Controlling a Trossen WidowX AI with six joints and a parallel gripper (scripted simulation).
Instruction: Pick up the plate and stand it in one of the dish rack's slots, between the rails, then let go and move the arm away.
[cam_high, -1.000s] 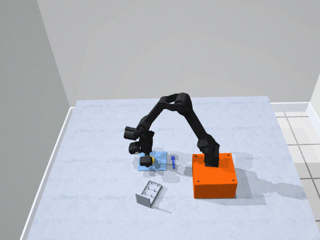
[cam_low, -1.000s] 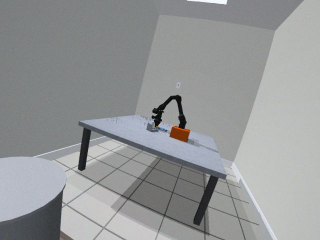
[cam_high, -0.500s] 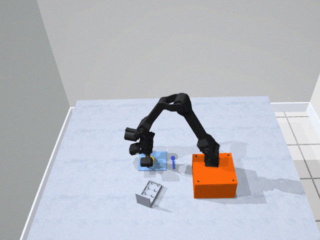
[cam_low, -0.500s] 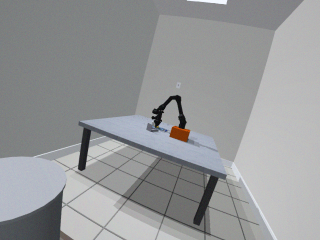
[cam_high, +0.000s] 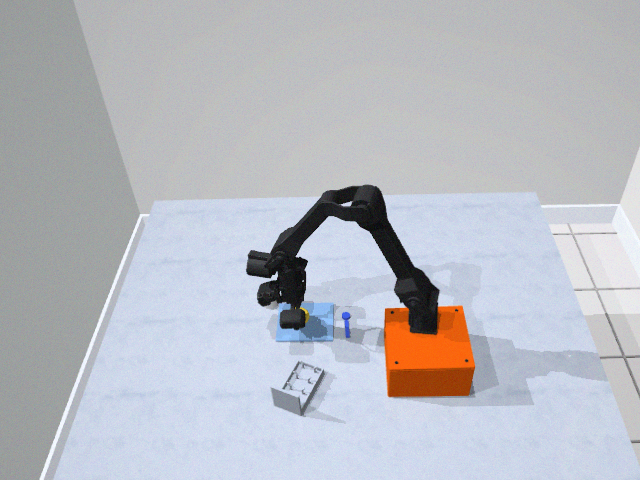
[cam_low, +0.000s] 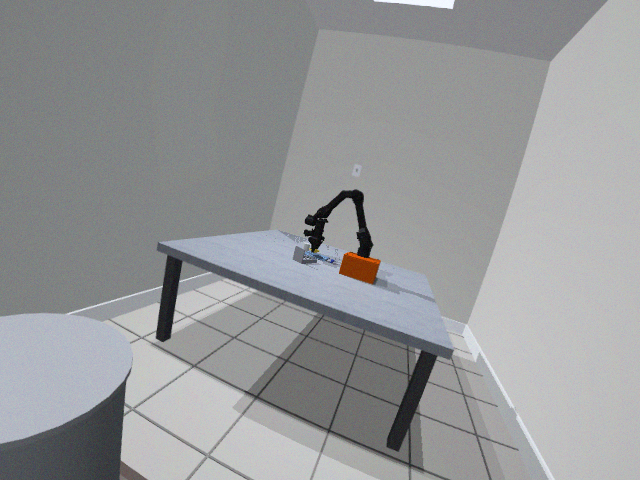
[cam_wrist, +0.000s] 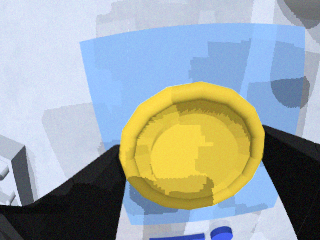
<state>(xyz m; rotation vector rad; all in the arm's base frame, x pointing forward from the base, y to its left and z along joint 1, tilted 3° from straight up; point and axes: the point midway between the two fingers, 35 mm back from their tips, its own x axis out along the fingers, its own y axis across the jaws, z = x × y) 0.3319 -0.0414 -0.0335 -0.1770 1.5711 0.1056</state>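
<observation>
Right now the grey dish rack is 20 cm to the left of my gripper tip and 5 cm behind it. From my gripper tip the other things lie so: blue spoon: 13 cm behind, 3 cm to the right, 2 cm below; then white cup: 9 cm ahead, 7 cm to the right; then yellow plate: 1 cm above.
</observation>
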